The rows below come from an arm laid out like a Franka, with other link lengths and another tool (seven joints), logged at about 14 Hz.
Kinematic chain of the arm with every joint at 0, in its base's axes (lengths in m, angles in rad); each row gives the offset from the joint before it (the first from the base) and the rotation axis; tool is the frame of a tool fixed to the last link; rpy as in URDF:
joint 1: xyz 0 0 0.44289 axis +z
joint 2: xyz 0 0 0 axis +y
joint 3: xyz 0 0 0.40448 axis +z
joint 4: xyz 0.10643 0 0 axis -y
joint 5: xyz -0.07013 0 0.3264 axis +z
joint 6: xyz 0 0 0 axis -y
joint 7: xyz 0.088 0 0 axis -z
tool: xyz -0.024 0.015 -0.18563 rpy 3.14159 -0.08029 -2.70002
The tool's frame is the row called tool.
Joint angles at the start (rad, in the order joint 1, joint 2, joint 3, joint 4, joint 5, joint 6, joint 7):
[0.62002, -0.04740, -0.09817, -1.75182, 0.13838, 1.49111, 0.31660]
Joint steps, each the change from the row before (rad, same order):
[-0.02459, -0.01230, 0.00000, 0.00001, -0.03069, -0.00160, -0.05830]
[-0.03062, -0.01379, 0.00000, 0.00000, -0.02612, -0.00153, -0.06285]
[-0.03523, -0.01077, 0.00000, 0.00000, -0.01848, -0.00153, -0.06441]
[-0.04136, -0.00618, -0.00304, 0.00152, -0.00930, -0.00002, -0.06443]
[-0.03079, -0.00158, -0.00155, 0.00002, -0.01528, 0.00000, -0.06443]
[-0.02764, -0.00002, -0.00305, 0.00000, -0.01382, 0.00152, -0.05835]
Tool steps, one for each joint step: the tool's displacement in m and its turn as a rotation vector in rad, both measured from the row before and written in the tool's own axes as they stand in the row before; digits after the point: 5 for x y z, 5 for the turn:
[0.00747, -0.01660, -0.00524, 0.02891, -0.00973, -0.03156]
[0.00936, -0.01800, -0.00570, 0.02419, -0.01082, -0.03063]
[0.00961, -0.01837, -0.00445, 0.01613, -0.00848, -0.02820]
[0.00954, -0.02058, -0.00352, 0.00578, -0.00975, -0.02031]
[0.00793, -0.01668, -0.00071, 0.01243, 0.00063, -0.03058]
[0.00770, -0.01555, 0.00001, 0.01076, 0.00126, -0.02626]

